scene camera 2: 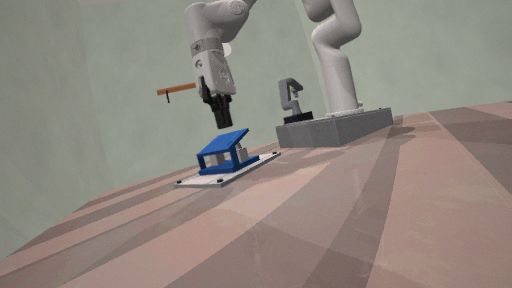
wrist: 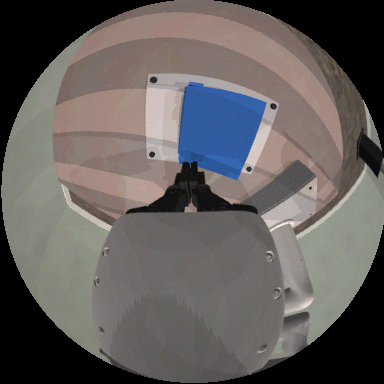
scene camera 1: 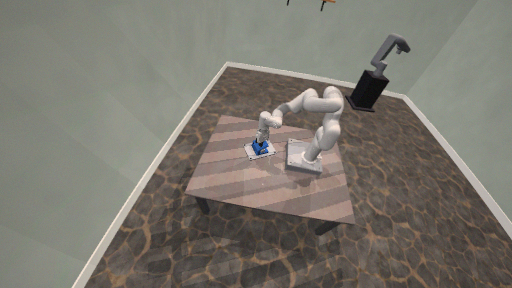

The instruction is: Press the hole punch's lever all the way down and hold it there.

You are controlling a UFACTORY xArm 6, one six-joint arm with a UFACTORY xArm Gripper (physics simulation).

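Frame: origin at the arm's base, x ahead, y left, z up, level; centimetres.
Seen in the pictures: gripper, fingertip midpoint: (scene camera 2: 225, 127) (wrist: 190, 171) (scene camera 1: 260, 145); arm's base, origin of the base link: (scene camera 2: 344, 114) (wrist: 278, 227) (scene camera 1: 308, 157).
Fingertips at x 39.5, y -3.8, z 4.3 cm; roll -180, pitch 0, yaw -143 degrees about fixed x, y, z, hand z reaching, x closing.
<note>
Pixels of each thing's middle, then the offset from my fingertips to it. "spot": a spot on its surface instead. Level surfaces: height alone.
- hole punch, surface spot: (scene camera 1: 260, 148) spot: dy -0.2, dx -0.4, dz -3.6 cm
- pale base plate, body centre: (wrist: 210, 124) (scene camera 2: 229, 168) (scene camera 1: 259, 149) dy -5.1, dx -0.4, dz -10.0 cm
- striped table, its level: dz -10.6 cm
The hole punch (scene camera 1: 260, 148) is blue and stands on a pale base plate (scene camera 1: 252, 156) (scene camera 2: 198, 184) (wrist: 161, 120) with dark dots at its corners. Its lever (scene camera 2: 223, 141) (wrist: 222, 127) is a flat blue panel, tilted up, with its higher edge toward the right in the scene camera 2 view. My gripper (scene camera 2: 224, 127) (wrist: 190, 171) is shut and empty, pointing down. In the scene camera 2 view its tips are above the lever with a small visible gap. In the wrist view the tips overlap the lever's near left corner. In the scene camera 1 view the arm partly hides the punch.
My arm's grey base block (scene camera 1: 303, 167) (scene camera 2: 334, 131) (wrist: 285, 187) stands on the striped table (scene camera 1: 225, 175) (scene camera 2: 300, 215) near the punch. Another grey arm on a black pedestal (scene camera 1: 369, 90) stands on the floor beyond the table. An orange bar (scene camera 2: 176, 89) shows behind my arm.
</note>
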